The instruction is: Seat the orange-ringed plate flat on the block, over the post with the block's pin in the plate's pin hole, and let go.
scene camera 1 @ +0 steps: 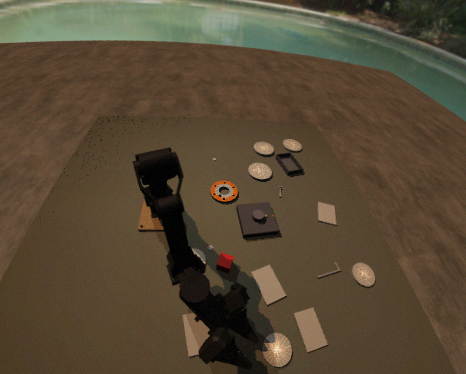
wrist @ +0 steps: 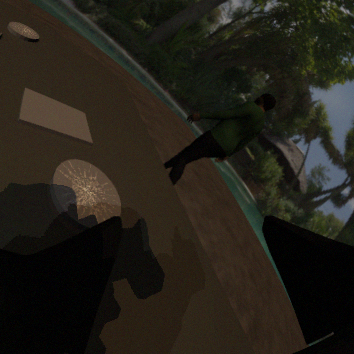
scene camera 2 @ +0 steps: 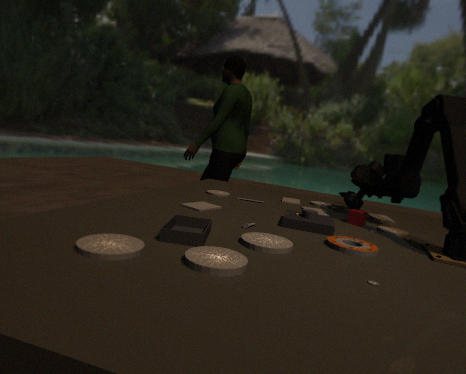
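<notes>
The orange-ringed plate (scene camera 1: 214, 192) (scene camera 2: 335, 243) lies flat on the table, apart from the block, with its centre hole facing up. The dark square block (scene camera 1: 250, 228) (scene camera 2: 306, 224) lies beside it. Its round post (scene camera 1: 258, 215) stands up from the top, bare, with a small gold pin (scene camera 1: 266, 216) next to it. My gripper (scene camera 1: 253, 354) (wrist: 194, 224) is open and empty, its two dark fingers wide apart. It hangs above the near part of the table, far from the plate and block, beside a speckled disc (scene camera 1: 277, 349) (wrist: 87, 191). Neither plate nor block shows in the wrist view.
A red cube (scene camera 1: 225, 262) (scene camera 2: 357, 217) lies between the arm and the block. Flat cards (scene camera 1: 269, 284) (scene camera 1: 311, 329) lie nearer the gripper. A dark open tray (scene camera 1: 295, 172) (scene camera 2: 181, 236), several speckled discs and an L-shaped rod (scene camera 1: 328, 274) lie around. A person (scene camera 2: 232, 115) stands beyond the table.
</notes>
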